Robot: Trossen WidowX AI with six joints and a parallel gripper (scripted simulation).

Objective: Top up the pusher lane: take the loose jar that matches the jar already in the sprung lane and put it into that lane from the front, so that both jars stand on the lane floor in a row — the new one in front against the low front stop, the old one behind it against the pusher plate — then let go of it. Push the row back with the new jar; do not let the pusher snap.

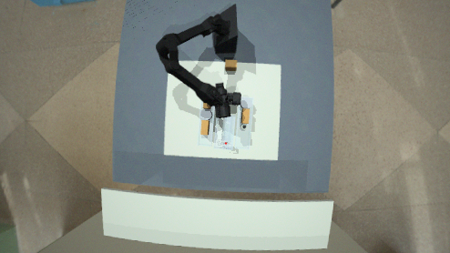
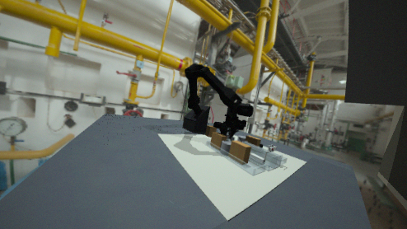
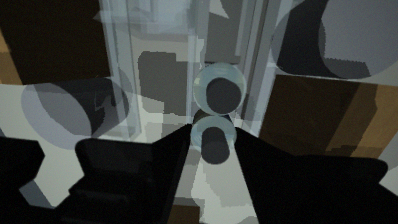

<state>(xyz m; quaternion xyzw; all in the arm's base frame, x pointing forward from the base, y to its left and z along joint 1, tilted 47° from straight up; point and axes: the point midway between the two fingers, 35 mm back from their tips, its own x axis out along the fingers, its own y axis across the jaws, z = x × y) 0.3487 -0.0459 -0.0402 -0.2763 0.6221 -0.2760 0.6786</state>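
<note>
Right now my gripper tip is 150 mm short of the clear lane rack, 20 mm to the right of it and 10 mm above it. Also, from my gripper tip: brown box: 190 mm behind, 40 mm to the left, 10 mm above.
</note>
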